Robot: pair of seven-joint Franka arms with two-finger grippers.
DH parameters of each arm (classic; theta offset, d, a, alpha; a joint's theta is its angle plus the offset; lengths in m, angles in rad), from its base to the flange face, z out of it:
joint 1: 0 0.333 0 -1.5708
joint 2: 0 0 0 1.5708
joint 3: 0 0.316 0.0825 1.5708
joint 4: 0 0 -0.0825 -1.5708
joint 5: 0 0.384 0 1.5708
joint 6: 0 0 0.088 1.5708
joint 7: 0 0.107 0 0
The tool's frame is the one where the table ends.
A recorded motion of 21 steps. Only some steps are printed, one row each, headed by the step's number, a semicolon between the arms.
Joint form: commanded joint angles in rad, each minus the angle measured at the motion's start. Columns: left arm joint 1, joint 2, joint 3, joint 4, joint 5, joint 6, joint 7; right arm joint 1, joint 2, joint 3, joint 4, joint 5, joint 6, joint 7.
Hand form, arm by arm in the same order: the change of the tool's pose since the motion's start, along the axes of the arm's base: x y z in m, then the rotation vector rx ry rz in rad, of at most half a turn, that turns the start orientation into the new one. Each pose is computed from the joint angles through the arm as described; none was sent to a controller.
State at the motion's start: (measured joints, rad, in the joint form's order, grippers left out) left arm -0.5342 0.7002 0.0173 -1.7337 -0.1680 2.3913 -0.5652; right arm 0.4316 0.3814 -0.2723 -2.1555 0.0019 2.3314 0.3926
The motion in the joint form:
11: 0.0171 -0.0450 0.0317 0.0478 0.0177 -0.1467 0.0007; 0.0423 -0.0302 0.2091 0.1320 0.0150 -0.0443 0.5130
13: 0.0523 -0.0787 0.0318 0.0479 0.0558 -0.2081 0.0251; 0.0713 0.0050 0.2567 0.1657 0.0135 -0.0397 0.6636
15: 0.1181 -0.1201 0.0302 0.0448 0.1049 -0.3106 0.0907; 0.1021 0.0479 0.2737 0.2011 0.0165 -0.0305 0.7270
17: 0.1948 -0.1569 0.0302 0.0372 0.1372 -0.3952 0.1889; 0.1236 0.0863 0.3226 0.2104 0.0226 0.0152 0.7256
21: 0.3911 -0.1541 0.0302 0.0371 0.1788 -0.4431 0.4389; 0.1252 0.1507 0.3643 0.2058 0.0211 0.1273 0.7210
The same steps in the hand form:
11: 0.0185 0.0212 0.0379 0.0371 0.0391 0.0143; 0.0010 0.1521 0.0567 0.0521 -0.1202 -0.2761
13: 0.0261 0.0439 0.0557 0.0657 0.0538 -0.0044; -0.0102 0.1966 0.0494 0.0507 -0.1235 -0.3512
15: 0.0349 0.0875 0.0744 0.1081 0.1020 -0.0414; -0.0159 0.2263 0.0384 0.0526 -0.1229 -0.3704
17: 0.0426 0.1392 0.0899 0.1272 0.1512 -0.0835; -0.0344 0.2643 0.0227 0.0867 -0.1159 -0.3112
21: 0.0618 0.2665 0.0854 0.1075 0.2061 -0.1587; -0.0465 0.2871 -0.0086 0.1352 -0.1313 -0.2742

